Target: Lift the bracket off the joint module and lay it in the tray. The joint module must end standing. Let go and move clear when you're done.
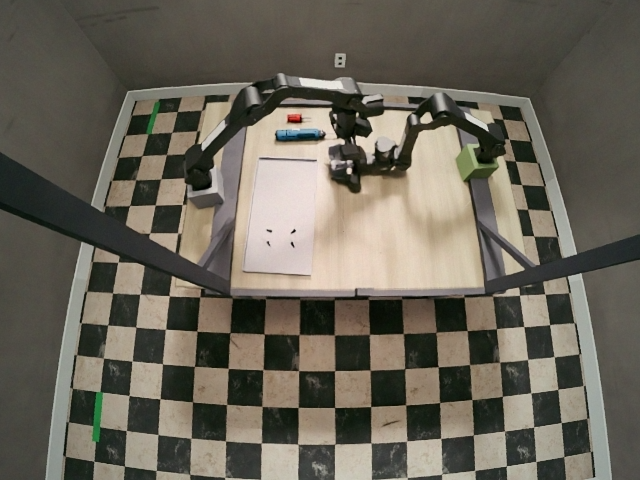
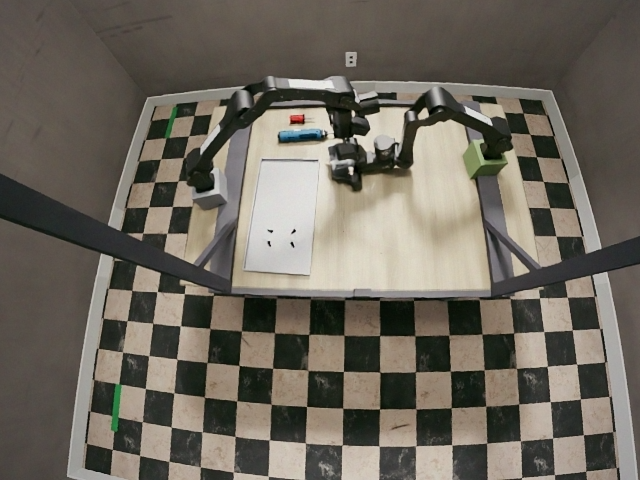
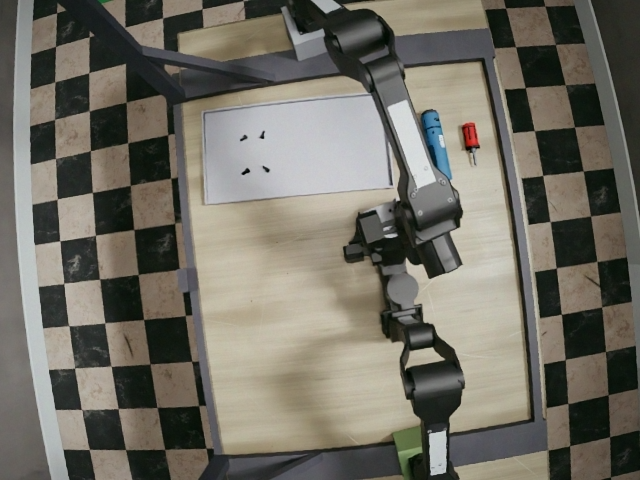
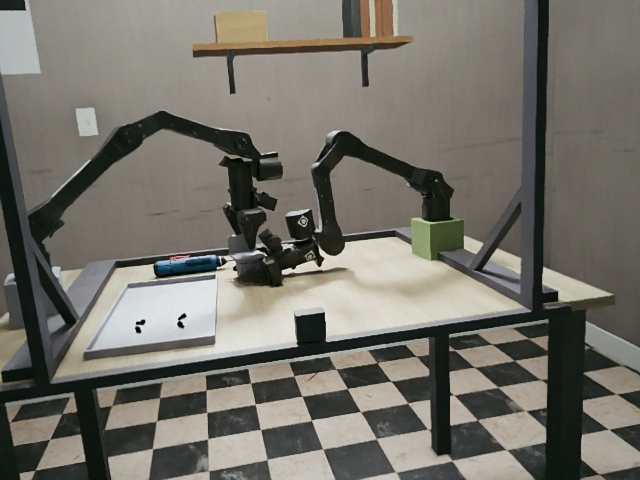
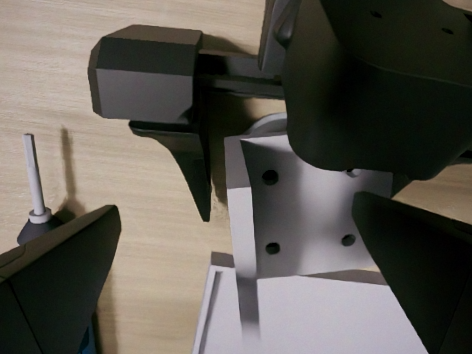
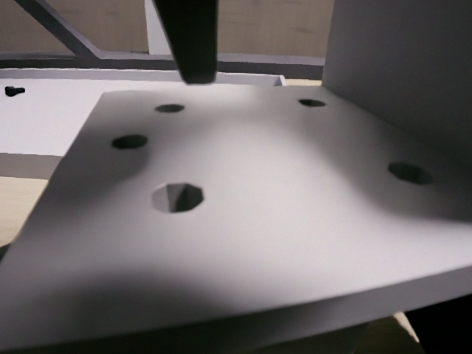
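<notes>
The light grey L-shaped bracket (image 5: 310,225) (image 6: 275,200) sits on the joint module, flat plate level and one wall upright. The module's round rim (image 5: 270,122) shows past the plate; the rest is mostly hidden. My left gripper (image 5: 238,209) points down from above, open, one finger beyond the bracket's upright wall and the other over the plate's far side. My right gripper (image 4: 251,271) comes in low from the right, open, its fingers on either side of the module; contact is unclear. The white tray (image 1: 281,191) (image 2: 284,191) (image 3: 320,144) (image 4: 175,294) lies beside them.
Several black screws lie in the tray. A blue power driver (image 1: 299,134) (image 2: 302,135) (image 3: 435,139) (image 4: 186,265) lies behind the tray, its bit towards the left gripper. A red screwdriver (image 1: 294,117) (image 2: 297,119) (image 3: 469,135) lies behind it. The two arms are very close together.
</notes>
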